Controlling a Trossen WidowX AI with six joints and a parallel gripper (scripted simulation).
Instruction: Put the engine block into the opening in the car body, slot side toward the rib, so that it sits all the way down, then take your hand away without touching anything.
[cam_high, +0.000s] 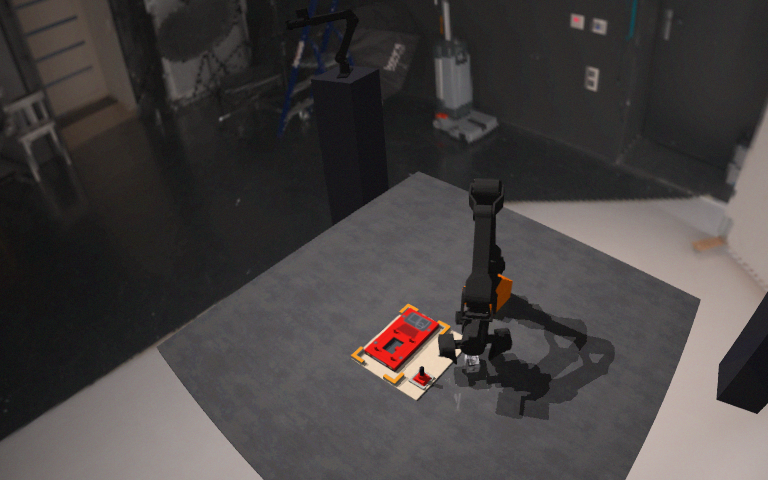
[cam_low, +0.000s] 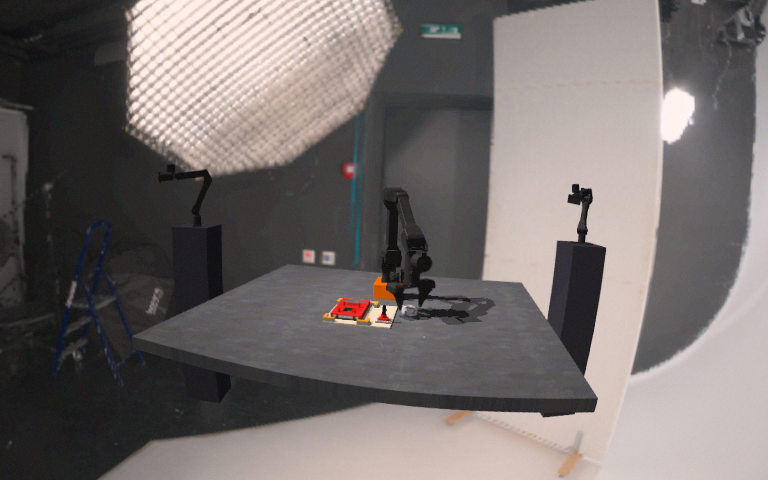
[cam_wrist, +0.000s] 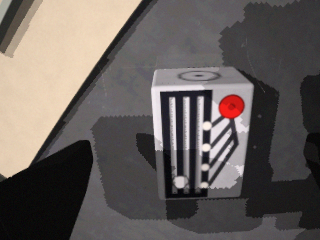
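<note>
The engine block lies 1 cm to the right of my gripper tip and 1 cm below it. Also, from my gripper tip: cream base plate: 19 cm to the right, 3 cm ahead, 1 cm below.
</note>
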